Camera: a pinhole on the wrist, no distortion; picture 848 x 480 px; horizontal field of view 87.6 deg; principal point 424.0 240.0 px. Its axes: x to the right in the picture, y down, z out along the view. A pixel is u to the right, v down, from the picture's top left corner.
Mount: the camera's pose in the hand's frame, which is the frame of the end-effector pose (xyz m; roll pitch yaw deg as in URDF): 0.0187 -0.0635 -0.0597 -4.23 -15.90 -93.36
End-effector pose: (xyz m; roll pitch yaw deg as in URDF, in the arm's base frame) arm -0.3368 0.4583 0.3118 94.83 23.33 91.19
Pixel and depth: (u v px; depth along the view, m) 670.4 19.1 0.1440
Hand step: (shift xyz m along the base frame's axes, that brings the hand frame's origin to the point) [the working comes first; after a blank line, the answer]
In the camera's frame: 0.0802 -0.0719 0.1440

0.0987 -0.0803 -0.0786
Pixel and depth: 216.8 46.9 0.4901
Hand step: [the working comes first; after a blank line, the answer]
In the camera's frame: -0.2297 -0.2140 0.4901

0.3873 -0.0096 0.3057
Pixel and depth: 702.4 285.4 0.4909
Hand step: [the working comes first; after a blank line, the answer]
In the camera's frame: 0.3091 0.0504 0.4909

0.4712 -0.0108 -0.2885
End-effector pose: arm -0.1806 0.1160 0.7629 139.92 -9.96 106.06
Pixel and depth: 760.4 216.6 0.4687
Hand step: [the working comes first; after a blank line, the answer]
In the camera's frame: 0.3566 -0.0248 0.4687

0.0674 0.1354 -0.5423
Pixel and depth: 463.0 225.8 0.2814
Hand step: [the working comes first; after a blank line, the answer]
In the camera's frame: 0.0248 -0.0090 0.2814

0.1091 0.0970 -0.1652
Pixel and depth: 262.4 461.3 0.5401
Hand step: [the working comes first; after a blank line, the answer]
In the camera's frame: -0.1974 0.2703 0.5401

0.3209 0.4722 -0.0718
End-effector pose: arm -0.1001 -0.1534 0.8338 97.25 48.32 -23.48
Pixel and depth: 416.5 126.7 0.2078
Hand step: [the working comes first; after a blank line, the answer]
In the camera's frame: -0.0035 -0.0532 0.2078

-0.0781 -0.1201 -0.0005
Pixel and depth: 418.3 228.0 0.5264
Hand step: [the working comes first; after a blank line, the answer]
In the camera's frame: -0.0068 -0.0143 0.5264

-0.1285 -0.4365 -0.0198
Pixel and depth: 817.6 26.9 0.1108
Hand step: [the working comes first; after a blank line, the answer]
In the camera's frame: 0.0986 -0.0534 0.1108

-0.1338 -0.0085 -0.0660
